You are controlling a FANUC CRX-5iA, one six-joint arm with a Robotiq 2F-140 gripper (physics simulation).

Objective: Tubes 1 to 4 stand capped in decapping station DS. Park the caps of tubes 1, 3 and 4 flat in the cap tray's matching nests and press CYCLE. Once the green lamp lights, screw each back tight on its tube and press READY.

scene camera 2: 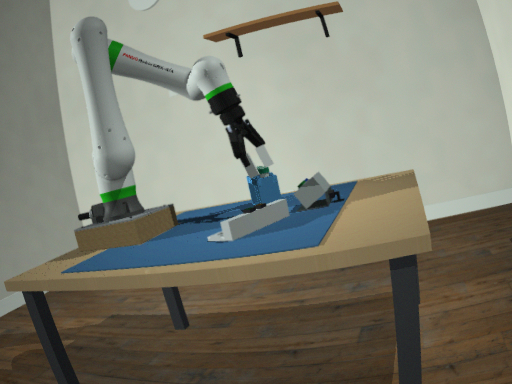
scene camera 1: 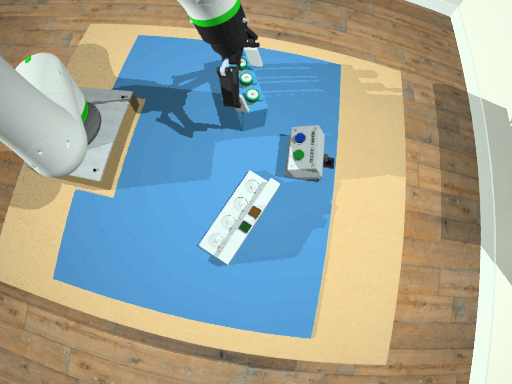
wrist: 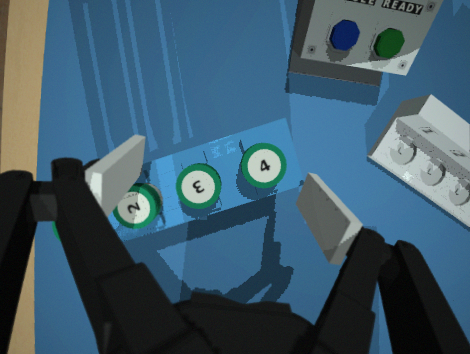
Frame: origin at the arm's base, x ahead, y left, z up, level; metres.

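Seen in the pictures: gripper, between the fingertips: point(scene camera 2: 262, 170) point(scene camera 1: 250, 86) point(wrist: 226, 172); arm's base, origin of its link: point(scene camera 2: 123, 216).
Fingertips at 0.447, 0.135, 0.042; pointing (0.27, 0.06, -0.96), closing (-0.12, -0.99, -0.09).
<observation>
Offsets run from my fingertips to a thing's top centre, as dx, dy, dz.
My gripper point(scene camera 1: 249, 80) point(scene camera 2: 258, 163) point(wrist: 226, 172) is open and empty, its fingers spread above the blue station DS {-0.022, +0.044, -0.008} point(scene camera 1: 254, 120) point(scene camera 2: 265, 189) point(wrist: 293, 150). Green-rimmed cap 4 {+0.009, -0.028, +0.010} point(scene camera 1: 252, 95) point(wrist: 264, 165), cap 3 {-0.012, +0.020, +0.010} point(scene camera 1: 246, 79) point(wrist: 198, 186) and cap 2 {-0.032, +0.068, +0.010} point(scene camera 1: 243, 63) point(wrist: 135, 206) sit in a row on it. In the wrist view, caps 3 and 4 show between the fingers; the left fingertip partly overlaps cap 2. A green edge of cap 1 {-0.054, +0.115, +0.010} point(wrist: 57, 232) shows behind the left finger. The white cap tray {+0.016, -0.295, -0.058} point(scene camera 1: 270, 189) point(scene camera 2: 255, 220) point(wrist: 409, 114) has four nests, which look empty. Its green lamp {+0.033, -0.325, -0.058} point(scene camera 1: 245, 227) looks dark.
The grey button box {+0.159, -0.121, -0.027} point(scene camera 1: 306, 172) point(scene camera 2: 313, 191) point(wrist: 310, 37) stands between station and mat edge, with blue CYCLE button {+0.137, -0.098, -0.037} point(scene camera 1: 300, 137) point(wrist: 345, 35) and green READY button {+0.136, -0.143, -0.037} point(scene camera 1: 298, 154) point(wrist: 389, 43). An amber lamp {+0.050, -0.289, -0.058} point(scene camera 1: 255, 212) sits on the tray. The robot's base plate point(scene camera 1: 114, 135) is at the left.
</observation>
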